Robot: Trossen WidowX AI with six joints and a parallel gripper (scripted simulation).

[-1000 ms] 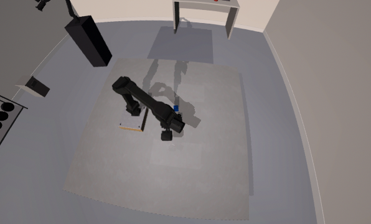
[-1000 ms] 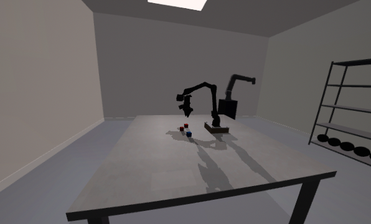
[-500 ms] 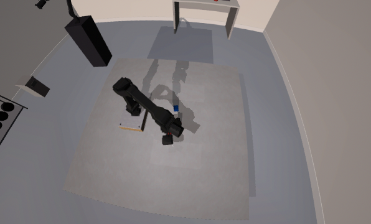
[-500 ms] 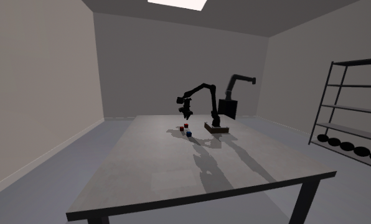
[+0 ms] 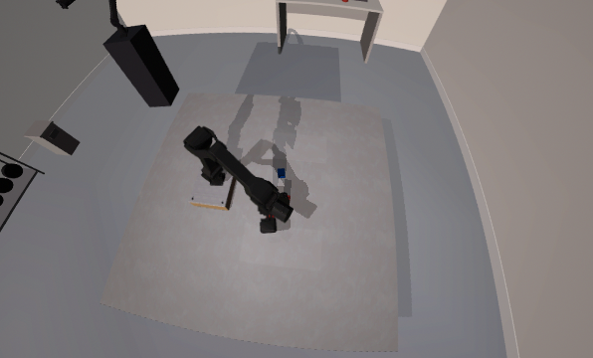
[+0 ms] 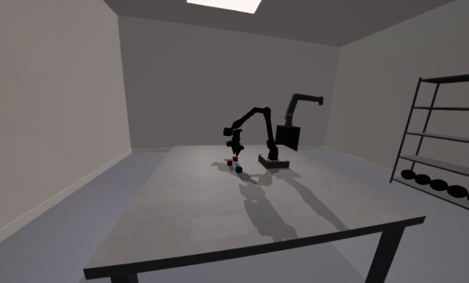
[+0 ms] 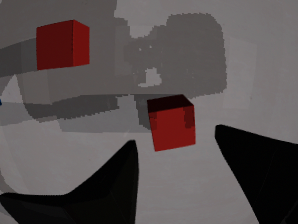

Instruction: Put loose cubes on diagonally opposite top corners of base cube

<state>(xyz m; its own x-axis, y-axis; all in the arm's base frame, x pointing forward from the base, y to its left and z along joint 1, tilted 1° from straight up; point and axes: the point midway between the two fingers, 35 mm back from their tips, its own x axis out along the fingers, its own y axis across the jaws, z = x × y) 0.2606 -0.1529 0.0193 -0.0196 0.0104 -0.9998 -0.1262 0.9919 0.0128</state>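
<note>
Right now the blue cube is 40 mm ahead of my gripper tip, 220 mm to the left of it and 30 mm below it. The rest, counted from my gripper tip: red cube: 70 mm ahead, 80 mm to the left, 30 mm below.
</note>
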